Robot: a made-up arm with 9 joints. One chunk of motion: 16 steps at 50 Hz.
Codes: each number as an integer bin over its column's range. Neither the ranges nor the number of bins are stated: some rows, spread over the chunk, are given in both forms.
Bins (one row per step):
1: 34 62 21 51 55 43 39 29 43
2: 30 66 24 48 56 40 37 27 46
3: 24 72 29 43 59 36 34 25 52
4: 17 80 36 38 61 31 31 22 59
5: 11 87 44 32 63 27 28 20 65
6: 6 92 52 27 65 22 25 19 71
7: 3 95 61 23 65 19 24 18 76
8: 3 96 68 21 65 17 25 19 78
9: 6 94 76 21 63 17 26 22 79
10: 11 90 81 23 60 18 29 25 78
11: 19 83 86 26 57 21 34 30 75
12: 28 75 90 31 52 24 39 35 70
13: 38 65 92 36 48 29 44 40 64
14: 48 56 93 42 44 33 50 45 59
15: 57 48 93 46 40 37 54 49 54
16: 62 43 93 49 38 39 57 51 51
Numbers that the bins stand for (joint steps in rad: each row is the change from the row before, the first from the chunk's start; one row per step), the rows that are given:
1: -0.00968 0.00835 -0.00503 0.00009 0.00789 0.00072 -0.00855 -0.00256 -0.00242
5: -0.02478 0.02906 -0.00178 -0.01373 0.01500 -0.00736 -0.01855 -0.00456 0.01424
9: -0.02806 0.03486 0.00275 -0.02173 0.01500 -0.01241 -0.02036 -0.00411 0.02485
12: -0.01362 0.01912 0.00473 -0.01445 0.00522 -0.00888 -0.00855 -0.00122 0.01803
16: 0.00871 -0.00738 0.00515 -0.00136 -0.00722 -0.00130 0.00782 0.00233 0.00364
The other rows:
2: -0.01230 0.01167 -0.00461 -0.00209 0.00878 -0.00080 -0.01036 -0.00300 -0.00015
3: -0.01624 0.01664 -0.00390 -0.00573 0.01144 -0.00282 -0.01309 -0.00344 0.00439
4: -0.02084 0.02326 -0.00291 -0.00936 0.01322 -0.00534 -0.01582 -0.00411 0.00970
6: -0.02806 0.03320 -0.00065 -0.01736 0.01678 -0.00989 -0.02127 -0.00478 0.01879
7: -0.03003 0.03569 0.00063 -0.02027 0.01678 -0.01140 -0.02218 -0.00500 0.02258
8: -0.03003 0.03652 0.00162 -0.02173 0.01678 -0.01241 -0.02127 -0.00478 0.02409
10: -0.02478 0.03155 0.00345 -0.02027 0.01233 -0.01191 -0.01764 -0.00344 0.02409
11: -0.01953 0.02575 0.00416 -0.01809 0.00967 -0.01039 -0.01309 -0.00233 0.02182
13: -0.00705 0.01084 0.00501 -0.01082 0.00167 -0.00635 -0.00400 -0.00011 0.01348
14: -0.00048 0.00338 0.00515 -0.00645 -0.00189 -0.00433 0.00145 0.00100 0.00970
15: 0.00542 -0.00324 0.00515 -0.00355 -0.00544 -0.00231 0.00509 0.00189 0.00591

